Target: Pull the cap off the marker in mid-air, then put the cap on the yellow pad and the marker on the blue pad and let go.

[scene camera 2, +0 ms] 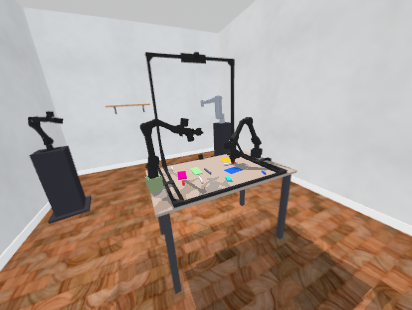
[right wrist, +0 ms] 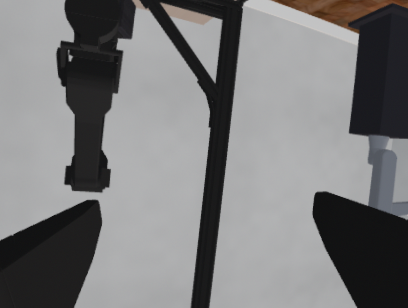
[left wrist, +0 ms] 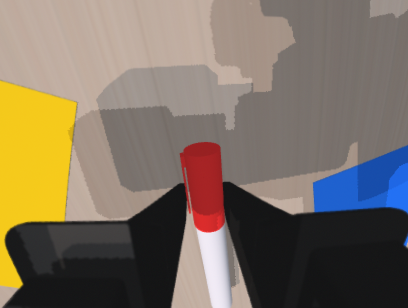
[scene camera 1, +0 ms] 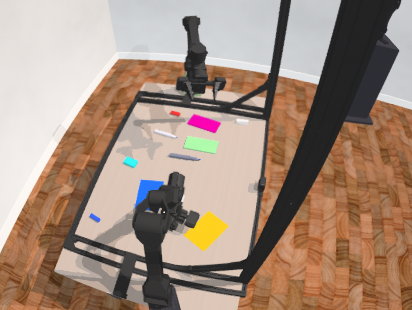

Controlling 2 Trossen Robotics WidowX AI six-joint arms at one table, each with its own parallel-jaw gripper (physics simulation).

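Where they show: left gripper, fingertip midpoint: (scene camera 2: 232, 163) (left wrist: 204, 189); right gripper, fingertip midpoint: (right wrist: 208, 208) (scene camera 1: 203, 100); left arm's base, link origin: (scene camera 2: 256, 149) (scene camera 1: 161, 299); right arm's base, link origin: (scene camera 2: 153, 176).
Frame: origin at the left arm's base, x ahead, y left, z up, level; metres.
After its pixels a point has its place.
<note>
The marker has a white barrel (left wrist: 216, 267) @[z -0.070, x 0.387, y -0.143 m] and a red cap (left wrist: 204, 182) @[z -0.069, x 0.330, y -0.110 m] with a clip; the cap is on it. My left gripper (left wrist: 204, 189) @[z -0.083, x 0.342, y -0.117 m] is shut on the cap, low over the table between the two pads, one finger on each side. In scene camera 1 the arm mostly hides the marker. The yellow pad (scene camera 1: 207, 231) @[z -0.087, x 0.257, y -0.229 m] (scene camera 2: 226, 160) @[z -0.092, x 0.277, y -0.230 m] (left wrist: 35, 160) @[z -0.087, x 0.270, y -0.175 m] lies at the left of the left wrist view, the blue pad (scene camera 1: 149, 188) @[z -0.087, x 0.512, y -0.039 m] (scene camera 2: 233, 170) @[z -0.087, x 0.487, y -0.027 m] (left wrist: 335, 192) @[z -0.087, x 0.413, y -0.047 m] at its right. My right gripper (scene camera 1: 202, 95) @[z 0.262, x 0.605, y -0.305 m] (scene camera 2: 201, 132) @[z 0.262, x 0.605, y -0.305 m] (right wrist: 208, 208) @[z 0.262, x 0.605, y -0.305 m] is open and empty, raised at the table's far end in scene camera 1.
A magenta pad (scene camera 1: 204, 123) @[z -0.080, x 0.818, y -0.365 m], a green pad (scene camera 1: 201, 145) @[z -0.080, x 0.682, y -0.314 m], a white pen (scene camera 1: 165, 134) @[z -0.075, x 0.791, y -0.162 m], a dark pen (scene camera 1: 184, 157) @[z -0.073, x 0.627, y -0.222 m], a red block (scene camera 1: 175, 113) @[z -0.070, x 0.919, y -0.236 m], a white block (scene camera 1: 242, 121) @[z -0.069, x 0.775, y -0.551 m], a cyan block (scene camera 1: 130, 162) @[z -0.073, x 0.662, y 0.028 m] and a small blue block (scene camera 1: 94, 218) @[z -0.069, x 0.403, y 0.225 m] lie on the table. A black frame surrounds it.
</note>
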